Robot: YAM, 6 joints.
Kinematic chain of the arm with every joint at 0, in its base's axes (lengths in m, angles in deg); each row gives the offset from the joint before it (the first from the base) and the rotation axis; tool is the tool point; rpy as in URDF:
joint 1: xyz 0 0 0.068 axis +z
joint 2: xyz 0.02 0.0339 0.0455 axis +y
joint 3: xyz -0.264 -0.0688 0 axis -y
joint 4: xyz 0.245 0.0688 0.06 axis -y
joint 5: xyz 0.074 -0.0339 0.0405 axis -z
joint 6: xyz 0.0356 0 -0.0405 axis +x
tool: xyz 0 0 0 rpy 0 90 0
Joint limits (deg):
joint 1: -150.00..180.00
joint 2: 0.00..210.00
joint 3: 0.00..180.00
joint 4: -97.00..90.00
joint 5: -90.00..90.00
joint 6: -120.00..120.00
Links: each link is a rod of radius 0.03 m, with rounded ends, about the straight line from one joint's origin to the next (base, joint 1, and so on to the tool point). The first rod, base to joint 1, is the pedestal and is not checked.
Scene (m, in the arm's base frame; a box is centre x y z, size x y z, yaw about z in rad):
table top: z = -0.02
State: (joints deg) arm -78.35 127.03 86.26 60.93 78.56 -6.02
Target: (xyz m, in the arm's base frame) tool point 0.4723 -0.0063 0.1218
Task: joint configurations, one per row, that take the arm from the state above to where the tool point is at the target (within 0.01 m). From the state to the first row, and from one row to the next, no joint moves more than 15 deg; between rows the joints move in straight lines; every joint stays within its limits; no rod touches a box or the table.
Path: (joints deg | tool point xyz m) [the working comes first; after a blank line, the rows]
Joints at the target: 3.46 135.94 77.68 59.32 77.93 -6.02
Straight joint move there: clear.

1: -64.71 128.52 84.83 60.66 78.46 -6.02 | 0.1738 -0.4494 0.2179
2: -51.08 130.00 83.40 60.39 78.35 -6.02 | 0.2747 -0.3957 0.1983
3: -37.44 131.49 81.97 60.13 78.25 -6.02 | 0.3595 -0.3191 0.1788
4: -23.81 132.97 80.54 59.86 78.14 -6.02 | 0.4228 -0.2247 0.1596
5: -10.17 134.46 79.11 59.59 78.04 -6.02 | 0.4611 -0.1181 0.1405
6: 3.46 135.94 77.68 59.32 77.93 -6.02 | 0.4723 -0.0063 0.1218

